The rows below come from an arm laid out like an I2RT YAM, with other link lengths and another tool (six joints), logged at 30 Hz.
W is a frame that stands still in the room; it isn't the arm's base.
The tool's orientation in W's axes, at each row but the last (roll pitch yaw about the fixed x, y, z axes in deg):
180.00 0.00 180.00
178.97 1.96 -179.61
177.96 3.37 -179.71
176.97 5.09 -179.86
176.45 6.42 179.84
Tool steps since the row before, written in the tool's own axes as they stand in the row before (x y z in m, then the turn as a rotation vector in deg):
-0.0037 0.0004 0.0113 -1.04 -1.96 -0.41
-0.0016 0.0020 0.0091 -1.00 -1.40 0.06
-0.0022 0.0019 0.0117 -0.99 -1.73 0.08
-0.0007 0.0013 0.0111 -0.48 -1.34 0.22
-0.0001 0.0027 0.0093 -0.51 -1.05 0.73
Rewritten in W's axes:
0.0037 0.0004 -0.0113 1.04 -1.96 0.41
0.0019 0.0022 -0.0090 1.01 -1.39 -0.05
0.0029 0.0023 -0.0115 1.01 -1.72 -0.08
0.0017 0.0019 -0.0109 0.51 -1.33 -0.25
0.0011 0.0033 -0.0090 0.59 -1.00 -0.73

